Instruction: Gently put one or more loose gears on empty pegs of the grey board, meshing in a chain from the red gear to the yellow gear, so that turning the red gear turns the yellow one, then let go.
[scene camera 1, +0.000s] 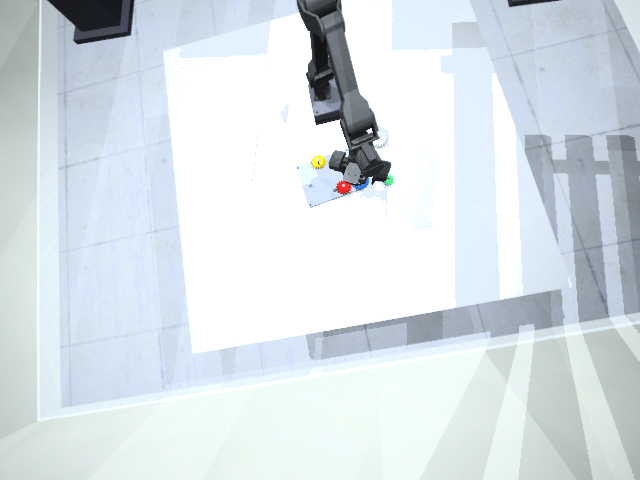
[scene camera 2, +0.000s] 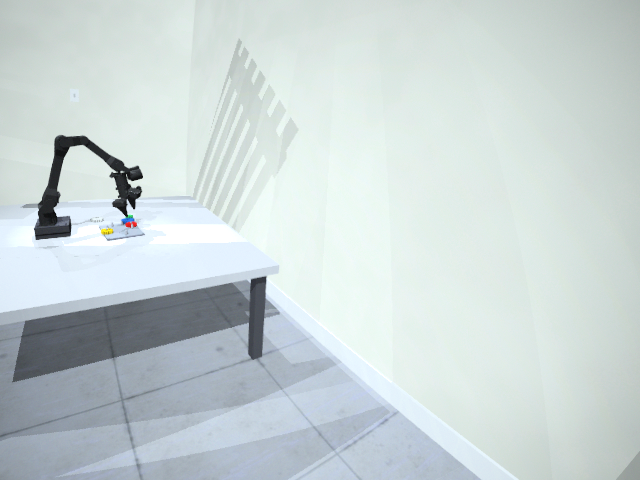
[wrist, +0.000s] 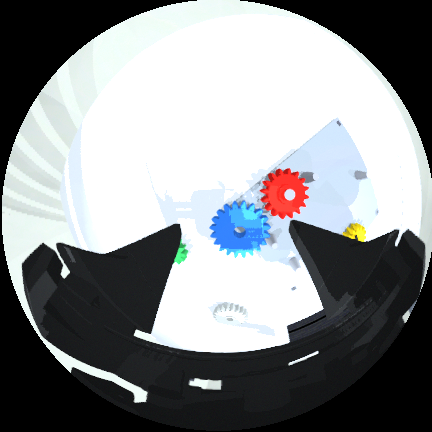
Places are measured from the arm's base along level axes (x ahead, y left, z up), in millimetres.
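Pixels of known places: gripper, fingertip midpoint: (scene camera 2: 130, 213) (wrist: 236, 227); arm's base, link origin: (scene camera 1: 322, 92) (scene camera 2: 48, 223).
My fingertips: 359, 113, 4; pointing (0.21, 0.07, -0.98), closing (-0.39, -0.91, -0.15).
For each thing: its top centre in the pictures, then the offset to it from my fingertips, as dx, dy, dz.
- blue gear, top centre: (wrist: 239, 231) (scene camera 1: 360, 179) (scene camera 2: 127, 219) -17, +5, -35
- grey board, top centre: (wrist: 340, 219) (scene camera 1: 327, 173) (scene camera 2: 119, 225) -49, -110, -29
- red gear, top centre: (wrist: 287, 193) (scene camera 1: 343, 186) +1, -55, -35
- yellow gear, top centre: (wrist: 357, 244) (scene camera 1: 317, 160) (scene camera 2: 106, 229) -105, -145, -34
- small green gear, top centre: (wrist: 171, 252) (scene camera 1: 388, 178) (scene camera 2: 129, 215) -15, +105, -43
- white gear, top centre: (wrist: 229, 319) (scene camera 1: 378, 137) (scene camera 2: 96, 217) -178, +85, -43
The blue gear (scene camera 1: 363, 185) (scene camera 2: 127, 220) (wrist: 227, 222) lies over the edge of the grey board (scene camera 1: 320, 195) (wrist: 342, 152), close beside the red gear (scene camera 1: 343, 187) (scene camera 2: 131, 224) (wrist: 275, 200); no peg shows plainly through its hole. The yellow gear (scene camera 1: 317, 162) (scene camera 2: 107, 231) (wrist: 354, 232) is at another side of the board. Bare pegs stand on the board, one (wrist: 360, 175) towards its far side. My gripper (scene camera 1: 368, 178) (scene camera 2: 129, 211) (wrist: 236, 227) is open and empty above the blue gear. Whether blue and red teeth touch is unclear.
The small green gear (scene camera 1: 389, 180) (scene camera 2: 130, 216) (wrist: 181, 253) lies off the board, partly behind one finger in the wrist view. The white gear (scene camera 1: 382, 138) (scene camera 2: 96, 219) (wrist: 230, 311) lies on the table nearer the arm's base. Bright glare washes out the table top.
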